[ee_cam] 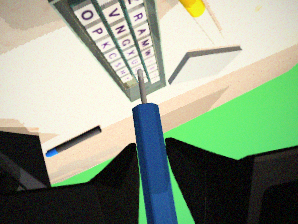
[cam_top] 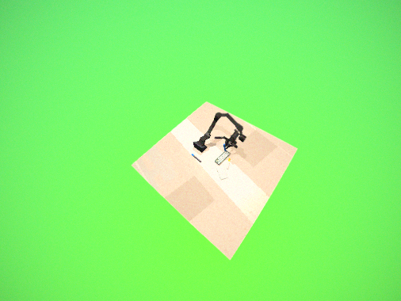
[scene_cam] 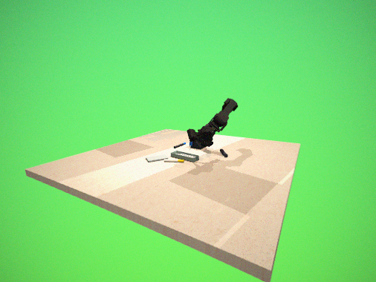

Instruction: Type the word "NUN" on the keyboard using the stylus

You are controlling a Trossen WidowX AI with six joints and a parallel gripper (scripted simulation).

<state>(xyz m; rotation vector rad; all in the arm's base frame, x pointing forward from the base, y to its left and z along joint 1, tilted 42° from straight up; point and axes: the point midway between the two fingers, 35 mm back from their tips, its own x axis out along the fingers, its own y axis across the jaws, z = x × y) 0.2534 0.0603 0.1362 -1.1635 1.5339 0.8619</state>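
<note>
The grey stylus tip lies 1 cm ahead of my gripper tip and 4 cm below it. Also, from my gripper tip: flat grey block 13 cm ahead, 18 cm to the right, 11 cm below; then blue stylus 1 cm below; then white marker 10 cm ahead, 4 cm to the right, 11 cm below.
</note>
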